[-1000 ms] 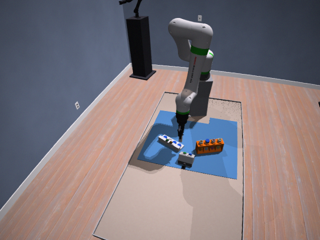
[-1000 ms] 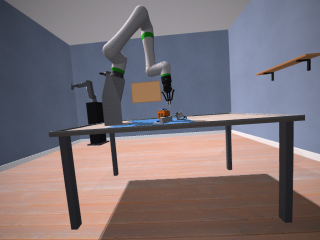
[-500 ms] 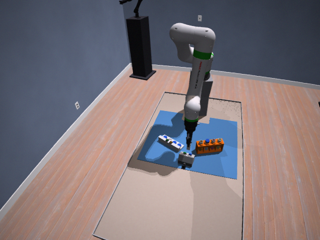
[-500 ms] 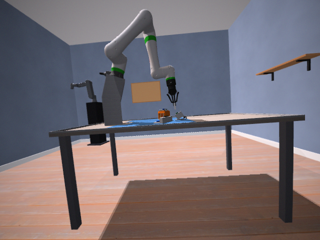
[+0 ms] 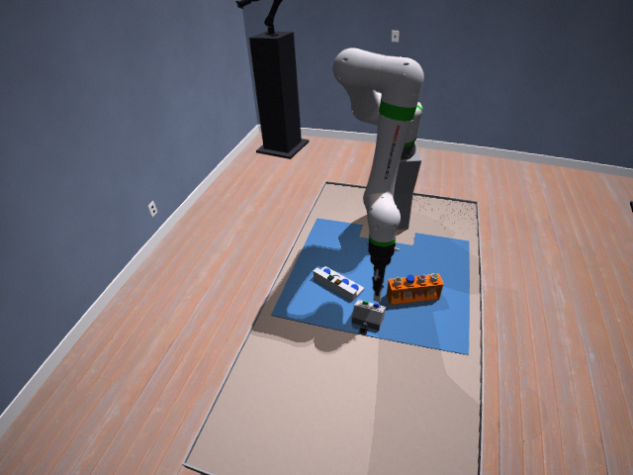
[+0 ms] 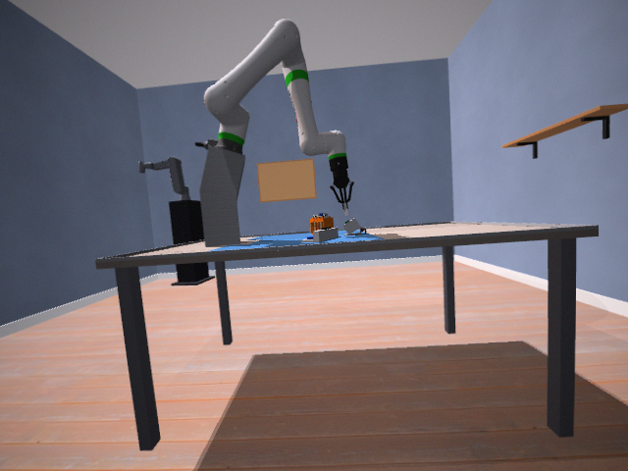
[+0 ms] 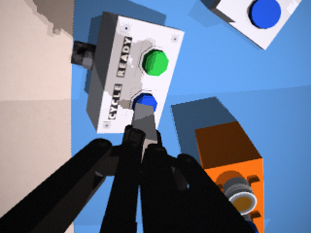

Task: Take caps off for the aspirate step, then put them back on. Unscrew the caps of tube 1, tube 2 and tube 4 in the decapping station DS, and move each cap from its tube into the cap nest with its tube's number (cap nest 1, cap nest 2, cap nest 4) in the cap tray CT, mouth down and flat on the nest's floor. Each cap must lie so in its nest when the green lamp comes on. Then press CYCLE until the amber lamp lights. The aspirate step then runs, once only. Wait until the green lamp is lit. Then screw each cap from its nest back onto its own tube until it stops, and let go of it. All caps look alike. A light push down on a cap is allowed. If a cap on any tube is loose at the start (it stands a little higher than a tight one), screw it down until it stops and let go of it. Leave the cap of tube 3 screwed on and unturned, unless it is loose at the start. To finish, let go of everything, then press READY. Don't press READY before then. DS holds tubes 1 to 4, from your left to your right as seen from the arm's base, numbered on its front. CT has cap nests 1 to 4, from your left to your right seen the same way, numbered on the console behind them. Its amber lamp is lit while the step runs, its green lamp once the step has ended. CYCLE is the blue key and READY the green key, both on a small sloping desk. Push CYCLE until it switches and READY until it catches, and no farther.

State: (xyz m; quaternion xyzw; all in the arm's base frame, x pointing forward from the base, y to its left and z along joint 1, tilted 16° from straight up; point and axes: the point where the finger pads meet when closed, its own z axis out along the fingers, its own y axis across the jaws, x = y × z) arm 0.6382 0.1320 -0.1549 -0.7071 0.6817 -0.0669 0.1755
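Right now the blue key is 6 cm below my hand. Round my hand: green key 4 cm to the right, 6 cm below; then small sloping desk 2 cm ahead, 2 cm to the right, 8 cm below.
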